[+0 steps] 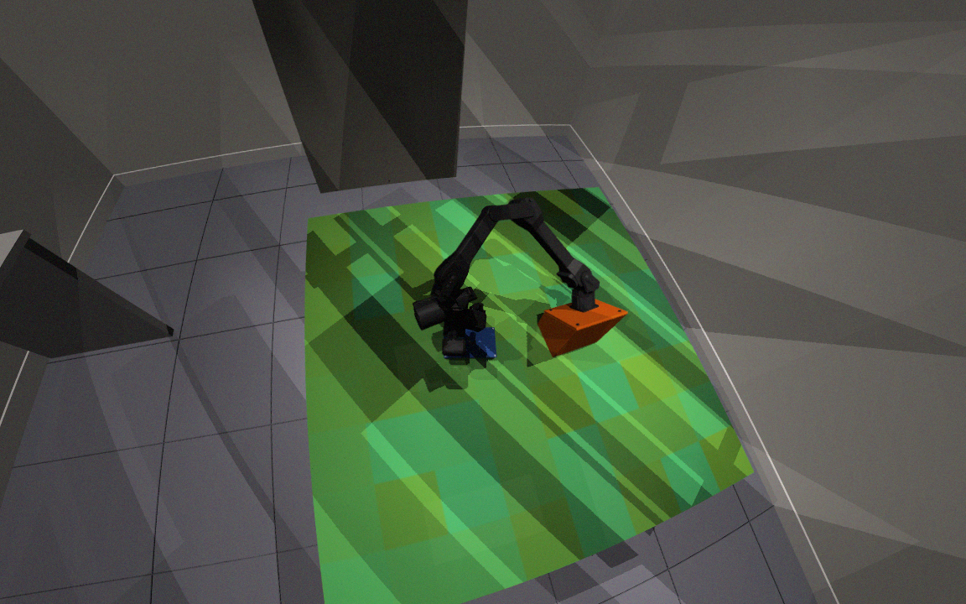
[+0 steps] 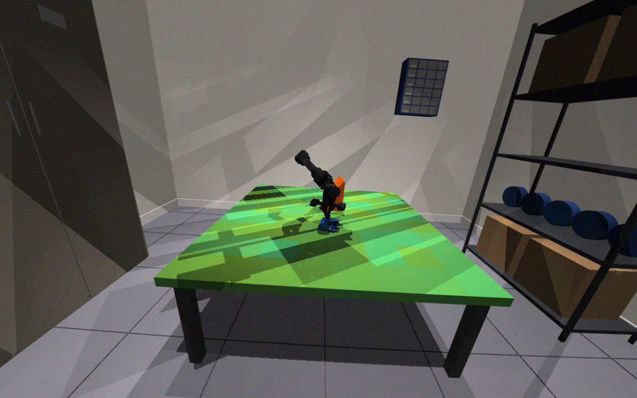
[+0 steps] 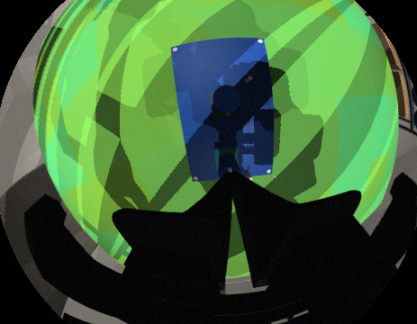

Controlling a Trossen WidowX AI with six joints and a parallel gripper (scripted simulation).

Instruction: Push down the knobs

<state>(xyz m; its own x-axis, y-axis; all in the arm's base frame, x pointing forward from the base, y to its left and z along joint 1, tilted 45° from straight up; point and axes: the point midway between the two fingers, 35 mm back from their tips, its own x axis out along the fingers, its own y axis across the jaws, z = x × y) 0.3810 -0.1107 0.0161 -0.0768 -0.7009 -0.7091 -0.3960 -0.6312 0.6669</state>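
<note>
The blue knob lies 50 mm behind my gripper tip, 20 mm to the left of it and 20 mm below it.
</note>
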